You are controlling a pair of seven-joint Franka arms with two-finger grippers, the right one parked.
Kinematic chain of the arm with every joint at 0, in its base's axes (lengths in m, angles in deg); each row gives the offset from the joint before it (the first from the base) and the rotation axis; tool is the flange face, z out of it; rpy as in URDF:
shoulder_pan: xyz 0 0 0.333 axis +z
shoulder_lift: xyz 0 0 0 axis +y
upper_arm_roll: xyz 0 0 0.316 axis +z
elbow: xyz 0.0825 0 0 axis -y
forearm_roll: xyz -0.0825 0 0.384 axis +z
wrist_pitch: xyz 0 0 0 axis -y
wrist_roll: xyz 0.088 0 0 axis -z
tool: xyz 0 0 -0.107 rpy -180 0 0
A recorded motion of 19 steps. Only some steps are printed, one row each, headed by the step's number.
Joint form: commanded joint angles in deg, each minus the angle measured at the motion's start. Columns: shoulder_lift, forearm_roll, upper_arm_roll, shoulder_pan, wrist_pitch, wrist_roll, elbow.
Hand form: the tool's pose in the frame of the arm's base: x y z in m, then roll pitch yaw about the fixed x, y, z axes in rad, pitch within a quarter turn. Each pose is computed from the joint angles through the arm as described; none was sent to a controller.
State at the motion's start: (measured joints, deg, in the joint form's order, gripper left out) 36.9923 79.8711 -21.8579 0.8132 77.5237 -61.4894 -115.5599
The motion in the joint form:
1: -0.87 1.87 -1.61 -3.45 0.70 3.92 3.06
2: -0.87 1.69 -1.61 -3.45 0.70 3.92 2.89
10: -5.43 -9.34 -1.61 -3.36 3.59 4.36 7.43
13: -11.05 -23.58 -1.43 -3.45 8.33 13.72 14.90
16: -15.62 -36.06 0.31 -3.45 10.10 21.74 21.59
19: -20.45 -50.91 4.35 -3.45 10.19 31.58 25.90
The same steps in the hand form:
1: 0.5409 -0.1213 0.1876 -1.7096 0.0364 -0.1538
2: 0.5396 -0.1211 0.1865 -1.7105 0.0402 -0.1520
10: 0.5579 -0.1319 0.2396 -1.8760 -0.0428 -0.0127
13: 0.5839 -0.1550 0.3233 -2.1544 -0.0224 0.0653
16: 0.5994 -0.1582 0.4033 -2.3874 -0.0060 0.1122
19: 0.5993 -0.1423 0.4711 -2.6305 0.0663 0.1271

